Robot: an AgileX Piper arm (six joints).
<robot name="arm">
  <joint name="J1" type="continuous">
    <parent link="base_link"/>
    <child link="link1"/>
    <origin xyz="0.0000 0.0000 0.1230" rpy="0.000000 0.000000 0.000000"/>
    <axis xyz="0 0 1"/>
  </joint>
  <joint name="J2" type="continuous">
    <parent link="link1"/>
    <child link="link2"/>
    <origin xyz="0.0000 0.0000 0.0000" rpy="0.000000 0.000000 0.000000"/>
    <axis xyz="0 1 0"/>
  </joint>
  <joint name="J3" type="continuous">
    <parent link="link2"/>
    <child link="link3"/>
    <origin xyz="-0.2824 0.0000 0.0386" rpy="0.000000 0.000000 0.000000"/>
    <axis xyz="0 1 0"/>
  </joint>
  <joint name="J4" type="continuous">
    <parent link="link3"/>
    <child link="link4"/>
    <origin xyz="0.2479 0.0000 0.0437" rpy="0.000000 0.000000 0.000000"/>
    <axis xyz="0.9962 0 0.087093"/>
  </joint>
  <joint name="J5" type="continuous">
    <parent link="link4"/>
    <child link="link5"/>
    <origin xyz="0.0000 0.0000 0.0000" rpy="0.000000 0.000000 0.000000"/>
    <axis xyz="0 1 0"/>
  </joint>
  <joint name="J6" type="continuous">
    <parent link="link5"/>
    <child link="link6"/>
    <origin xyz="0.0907 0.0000 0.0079" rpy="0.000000 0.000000 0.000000"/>
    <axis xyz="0.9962 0 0.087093"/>
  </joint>
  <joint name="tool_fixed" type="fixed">
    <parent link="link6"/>
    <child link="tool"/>
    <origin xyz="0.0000 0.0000 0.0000" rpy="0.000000 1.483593 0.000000"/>
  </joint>
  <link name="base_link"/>
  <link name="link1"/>
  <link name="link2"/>
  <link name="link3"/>
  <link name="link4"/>
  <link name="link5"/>
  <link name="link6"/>
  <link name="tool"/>
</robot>
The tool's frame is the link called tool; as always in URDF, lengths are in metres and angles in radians. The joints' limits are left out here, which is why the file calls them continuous.
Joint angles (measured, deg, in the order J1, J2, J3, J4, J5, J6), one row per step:
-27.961, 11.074, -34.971, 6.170, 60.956, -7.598
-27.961, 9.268, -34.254, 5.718, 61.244, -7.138
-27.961, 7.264, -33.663, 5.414, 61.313, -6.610
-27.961, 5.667, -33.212, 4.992, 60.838, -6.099
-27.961, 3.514, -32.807, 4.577, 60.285, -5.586
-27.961, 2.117, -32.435, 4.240, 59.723, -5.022
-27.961, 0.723, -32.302, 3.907, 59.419, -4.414
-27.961, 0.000, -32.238, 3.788, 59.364, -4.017
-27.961, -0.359, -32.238, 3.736, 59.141, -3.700
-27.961, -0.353, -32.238, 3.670, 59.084, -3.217
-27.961, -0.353, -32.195, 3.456, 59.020, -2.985
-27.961, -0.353, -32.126, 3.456, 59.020, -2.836
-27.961, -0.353, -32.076, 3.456, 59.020, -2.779
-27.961, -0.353, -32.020, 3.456, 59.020, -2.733
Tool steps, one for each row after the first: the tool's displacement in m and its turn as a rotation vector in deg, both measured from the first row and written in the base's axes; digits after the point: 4 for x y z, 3 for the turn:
-0.0045, 0.0017, -0.0036, -0.372, -0.664, -0.436
-0.0094, 0.0038, -0.0063, -0.813, -1.900, -0.853
-0.0129, 0.0050, -0.0078, -1.453, -3.347, -1.360
-0.0180, 0.0070, -0.0090, -2.385, -5.413, -1.859
-0.0209, 0.0080, -0.0102, -2.881, -6.899, -2.333
-0.0244, 0.0093, -0.0106, -3.330, -8.386, -2.799
-0.0263, 0.0101, -0.0109, -3.411, -9.120, -3.040
-0.0271, 0.0105, -0.0107, -3.441, -9.736, -3.216
-0.0271, 0.0104, -0.0106, -3.114, -9.928, -3.471
-0.0271, 0.0101, -0.0107, -3.094, -9.951, -3.692
-0.0270, 0.0100, -0.0111, -2.941, -9.942, -3.760
-0.0269, 0.0099, -0.0113, -2.872, -9.917, -3.787
-0.0268, 0.0099, -0.0116, -2.810, -9.883, -3.808

